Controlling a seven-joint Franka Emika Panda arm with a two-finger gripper.
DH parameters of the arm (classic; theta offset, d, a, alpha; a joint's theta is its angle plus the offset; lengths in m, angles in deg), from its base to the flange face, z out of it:
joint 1: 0 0.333 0 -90
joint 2: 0 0 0 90
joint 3: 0 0.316 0.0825 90
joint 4: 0 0 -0.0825 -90
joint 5: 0 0.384 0 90
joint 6: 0 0 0.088 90
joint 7: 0 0.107 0 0
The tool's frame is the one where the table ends.
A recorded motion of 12 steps. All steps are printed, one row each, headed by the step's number.
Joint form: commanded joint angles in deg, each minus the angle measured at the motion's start. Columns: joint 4, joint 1, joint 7, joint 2, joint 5, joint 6, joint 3.
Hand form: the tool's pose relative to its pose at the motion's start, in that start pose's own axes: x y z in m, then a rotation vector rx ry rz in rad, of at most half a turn. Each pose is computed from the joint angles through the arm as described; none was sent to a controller.
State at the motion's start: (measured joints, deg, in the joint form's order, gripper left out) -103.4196 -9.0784 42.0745 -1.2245 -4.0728 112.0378 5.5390
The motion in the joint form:
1: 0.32 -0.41 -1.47 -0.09 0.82 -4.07 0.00
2: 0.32 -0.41 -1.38 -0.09 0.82 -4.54 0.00
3: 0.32 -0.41 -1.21 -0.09 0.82 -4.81 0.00
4: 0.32 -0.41 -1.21 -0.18 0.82 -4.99 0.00
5: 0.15 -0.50 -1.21 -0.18 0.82 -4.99 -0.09
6: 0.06 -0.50 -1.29 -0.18 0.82 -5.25 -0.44
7: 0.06 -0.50 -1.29 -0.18 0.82 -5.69 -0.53
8: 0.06 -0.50 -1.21 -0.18 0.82 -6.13 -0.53
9: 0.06 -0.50 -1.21 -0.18 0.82 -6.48 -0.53
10: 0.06 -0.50 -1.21 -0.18 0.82 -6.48 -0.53
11: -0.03 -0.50 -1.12 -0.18 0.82 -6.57 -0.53
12: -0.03 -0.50 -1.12 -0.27 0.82 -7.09 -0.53
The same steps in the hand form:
1: -0.0032 0.0072 0.0027 -0.0334 -0.0564 -0.0133
2: -0.0039 0.0078 0.0034 -0.0388 -0.0625 -0.0117
3: -0.0043 0.0081 0.0037 -0.0420 -0.0660 -0.0088
4: -0.0047 0.0085 0.0031 -0.0432 -0.0671 -0.0087
5: -0.0040 0.0101 0.0045 -0.0455 -0.0693 -0.0058
6: -0.0024 0.0133 0.0058 -0.0502 -0.0738 -0.0013
7: -0.0025 0.0146 0.0065 -0.0554 -0.0796 0.0003
8: -0.0032 0.0152 0.0071 -0.0604 -0.0853 0.0016
9: -0.0038 0.0156 0.0076 -0.0644 -0.0900 0.0016
10: -0.0038 0.0156 0.0076 -0.0644 -0.0900 0.0016
11: -0.0041 0.0159 0.0084 -0.0665 -0.0923 0.0031
12: -0.0051 0.0167 0.0082 -0.0716 -0.0979 0.0031

